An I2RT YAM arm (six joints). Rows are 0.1 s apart.
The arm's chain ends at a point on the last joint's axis. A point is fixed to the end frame.
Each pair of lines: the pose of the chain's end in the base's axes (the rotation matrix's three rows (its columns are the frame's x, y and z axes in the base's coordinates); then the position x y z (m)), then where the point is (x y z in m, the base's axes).
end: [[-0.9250, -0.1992, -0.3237], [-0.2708, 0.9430, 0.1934], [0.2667, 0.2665, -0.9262]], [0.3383, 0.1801, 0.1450]
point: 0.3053 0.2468 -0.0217
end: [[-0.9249, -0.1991, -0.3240], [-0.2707, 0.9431, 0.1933], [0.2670, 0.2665, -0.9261]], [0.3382, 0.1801, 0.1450]
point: 0.3051 0.2467 -0.0217
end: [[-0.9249, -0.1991, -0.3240], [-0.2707, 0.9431, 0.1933], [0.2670, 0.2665, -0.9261]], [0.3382, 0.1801, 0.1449]
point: 0.3051 0.2467 -0.0218
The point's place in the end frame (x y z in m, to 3 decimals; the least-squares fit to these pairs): -0.032 0.025 0.178
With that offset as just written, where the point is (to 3 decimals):
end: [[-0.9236, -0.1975, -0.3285], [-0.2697, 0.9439, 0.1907], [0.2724, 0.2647, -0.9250]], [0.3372, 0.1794, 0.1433]
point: 0.303 0.246 -0.023
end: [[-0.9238, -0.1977, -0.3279], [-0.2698, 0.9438, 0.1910], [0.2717, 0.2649, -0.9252]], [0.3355, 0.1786, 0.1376]
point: 0.302 0.245 -0.029
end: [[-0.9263, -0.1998, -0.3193], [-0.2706, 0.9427, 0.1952], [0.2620, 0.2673, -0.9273]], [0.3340, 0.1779, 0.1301]
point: 0.302 0.245 -0.037
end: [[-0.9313, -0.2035, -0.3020], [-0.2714, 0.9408, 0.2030], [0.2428, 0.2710, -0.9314]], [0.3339, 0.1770, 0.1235]
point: 0.305 0.245 -0.043
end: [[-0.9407, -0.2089, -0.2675], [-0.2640, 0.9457, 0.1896], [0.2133, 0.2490, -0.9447]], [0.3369, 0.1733, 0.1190]
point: 0.314 0.239 -0.050
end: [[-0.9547, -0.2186, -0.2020], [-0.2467, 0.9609, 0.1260], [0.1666, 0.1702, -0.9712]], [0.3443, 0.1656, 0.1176]
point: 0.333 0.220 -0.056
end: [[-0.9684, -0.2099, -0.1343], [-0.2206, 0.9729, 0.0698], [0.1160, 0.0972, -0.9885]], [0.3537, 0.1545, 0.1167]
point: 0.356 0.198 -0.061
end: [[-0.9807, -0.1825, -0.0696], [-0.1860, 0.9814, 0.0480], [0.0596, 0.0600, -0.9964]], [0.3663, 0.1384, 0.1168]
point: 0.381 0.177 -0.061
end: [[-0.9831, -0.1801, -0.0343], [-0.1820, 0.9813, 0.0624], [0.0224, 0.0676, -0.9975]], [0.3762, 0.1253, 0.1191]
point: 0.397 0.167 -0.057
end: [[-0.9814, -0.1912, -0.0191], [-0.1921, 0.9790, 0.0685], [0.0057, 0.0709, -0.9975]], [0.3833, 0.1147, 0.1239]
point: 0.407 0.158 -0.052
